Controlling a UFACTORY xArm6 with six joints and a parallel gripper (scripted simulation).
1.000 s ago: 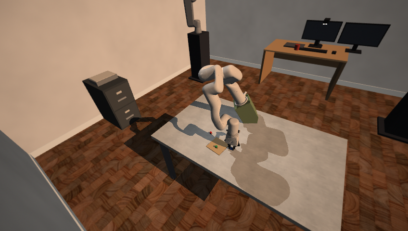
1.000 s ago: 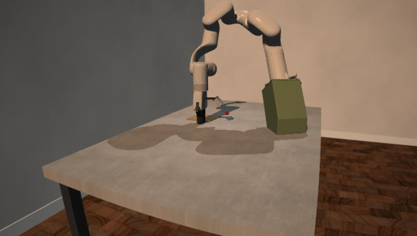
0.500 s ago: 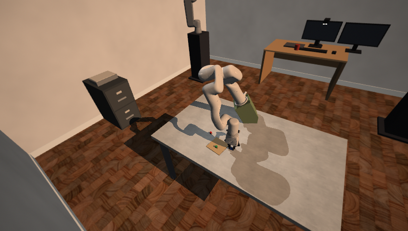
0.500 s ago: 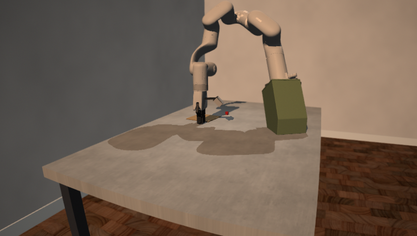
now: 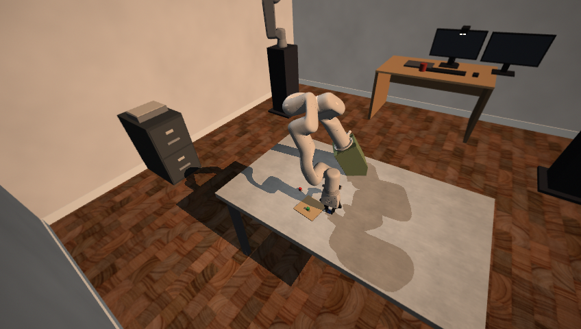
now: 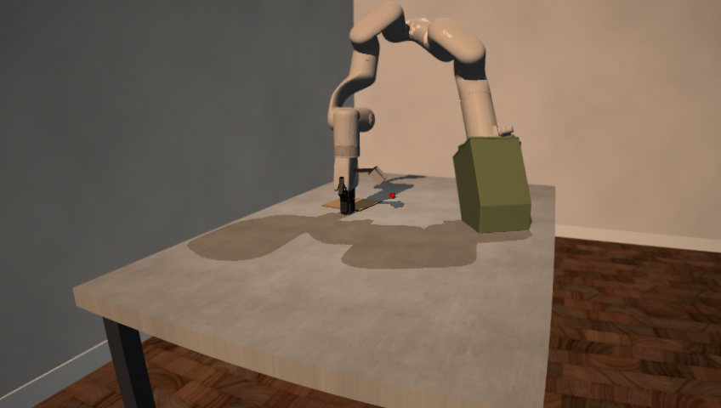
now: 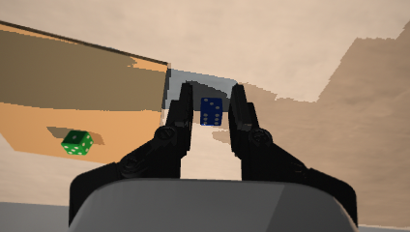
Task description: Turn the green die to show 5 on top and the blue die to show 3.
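Right now the blue die is 1 cm below my hand and 1 cm ahead of it. Round my hand: tan mat (11 cm to the right, 4 cm ahead, 2 cm below); green die (11 cm to the right, 6 cm ahead, 1 cm below); red die (24 cm to the right, 5 cm behind, 1 cm below).
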